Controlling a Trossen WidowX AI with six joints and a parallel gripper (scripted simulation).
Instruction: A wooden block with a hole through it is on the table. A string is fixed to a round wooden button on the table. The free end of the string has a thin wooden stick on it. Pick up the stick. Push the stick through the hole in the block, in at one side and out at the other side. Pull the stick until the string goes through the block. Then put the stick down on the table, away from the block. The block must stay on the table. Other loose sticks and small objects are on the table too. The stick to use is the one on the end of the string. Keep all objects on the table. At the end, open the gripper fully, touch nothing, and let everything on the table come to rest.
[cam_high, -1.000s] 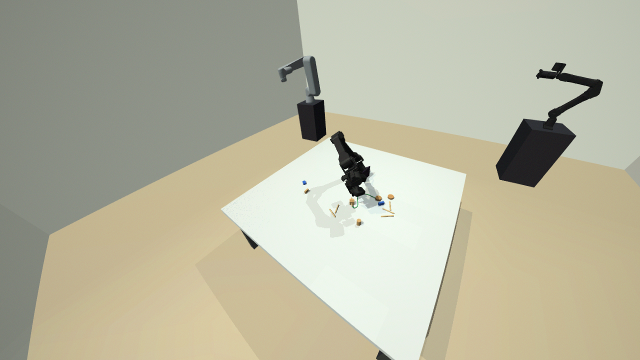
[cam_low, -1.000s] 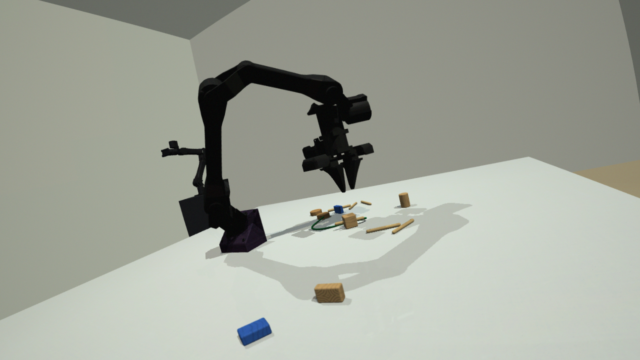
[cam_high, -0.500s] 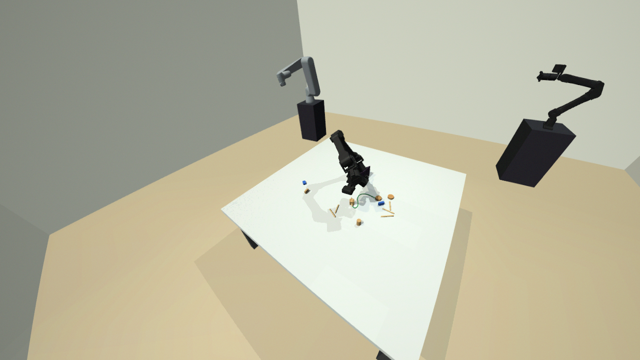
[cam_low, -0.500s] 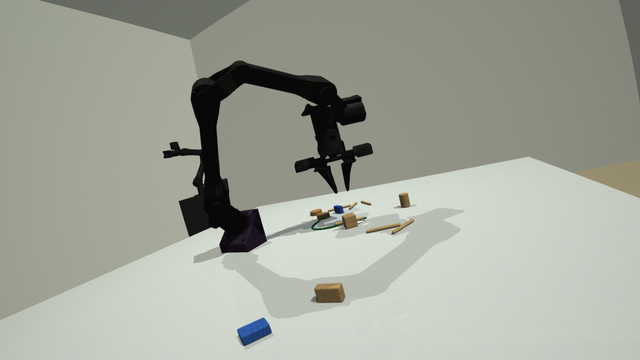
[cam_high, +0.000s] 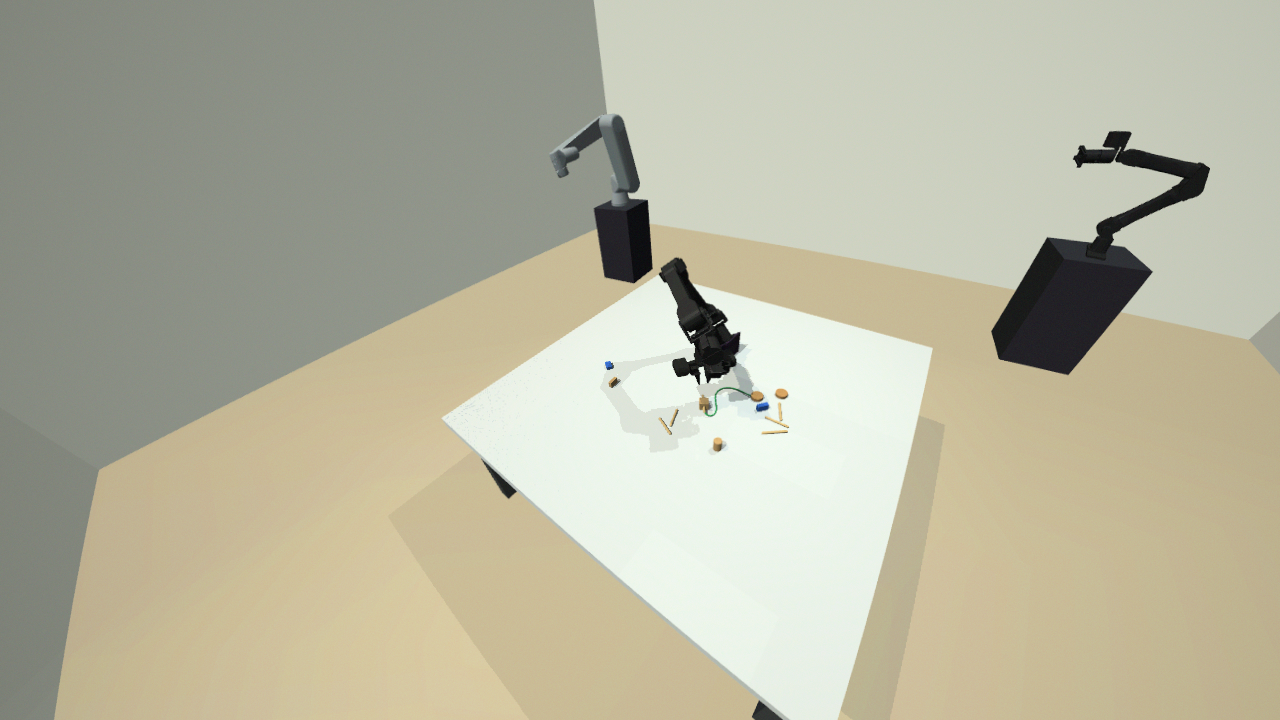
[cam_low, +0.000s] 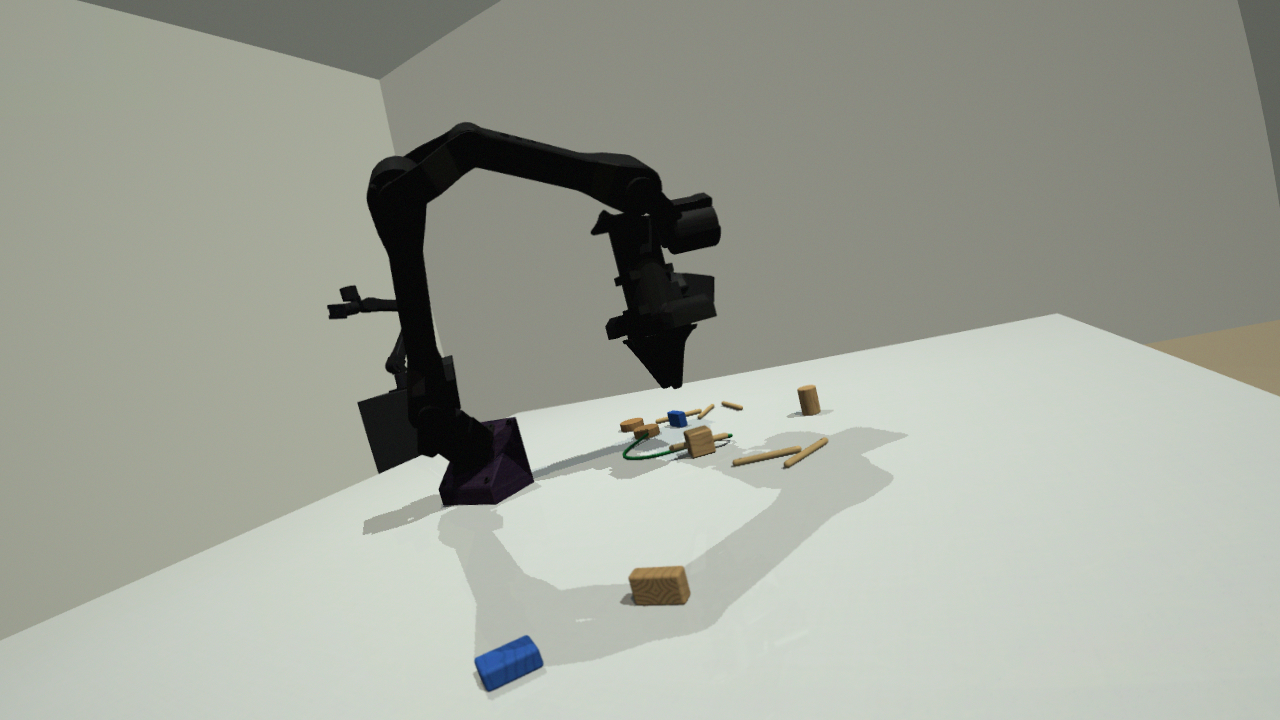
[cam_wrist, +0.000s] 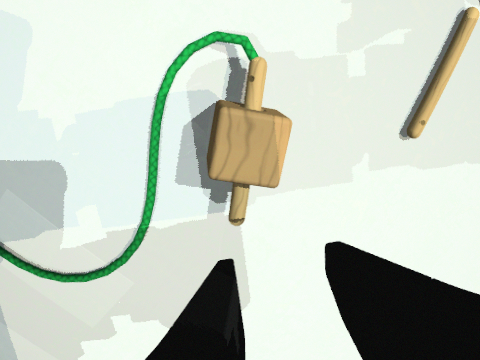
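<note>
Right now the small wooden cube is 70 mm below my gripper tip, 10 mm to the left of it and 10 mm ahead of it. The rest, counted from my gripper tip: wooden cylinder: 150 mm ahead, 110 mm to the left, 70 mm below; then thin wooden stick: 80 mm below, 30 mm ahead, 20 mm to the left.
</note>
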